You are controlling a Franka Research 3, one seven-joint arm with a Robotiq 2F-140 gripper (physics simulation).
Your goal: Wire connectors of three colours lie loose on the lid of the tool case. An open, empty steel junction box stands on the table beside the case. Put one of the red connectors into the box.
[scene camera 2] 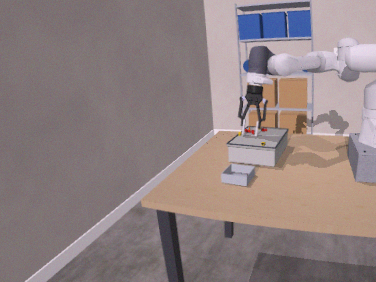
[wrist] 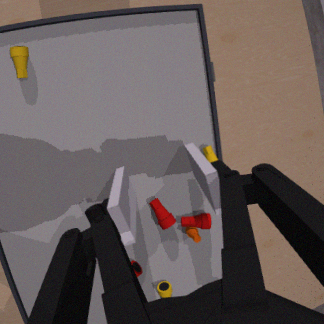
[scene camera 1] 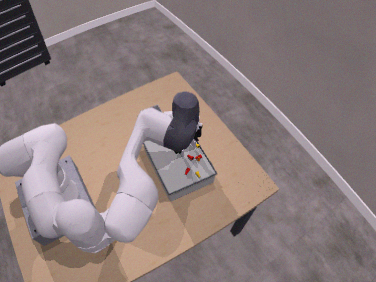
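Note:
My gripper [scene camera 2: 250,134] [wrist: 159,170] is open and empty, pointing down over the tool case lid [scene camera 1: 168,172] [wrist: 110,95]. In the wrist view, a red connector [wrist: 162,214] [scene camera 1: 190,157] lies between the finger lines, nearer the palm side of the picture than the fingertips. A second red connector [wrist: 199,221] lies to its right, beside an orange connector [wrist: 193,234]. A third red one [wrist: 136,268] is partly hidden by the left finger. The open steel junction box [scene camera 2: 234,179] stands on the table in front of the case and looks empty.
Yellow connectors lie on the lid: one [wrist: 20,62] far from the fingers, one [wrist: 210,153] beside the right finger, one [wrist: 164,288] near the palm. The case [scene camera 2: 250,154] has a raised dark rim. A shelf unit [scene camera 2: 274,39] stands behind the table [scene camera 2: 300,200].

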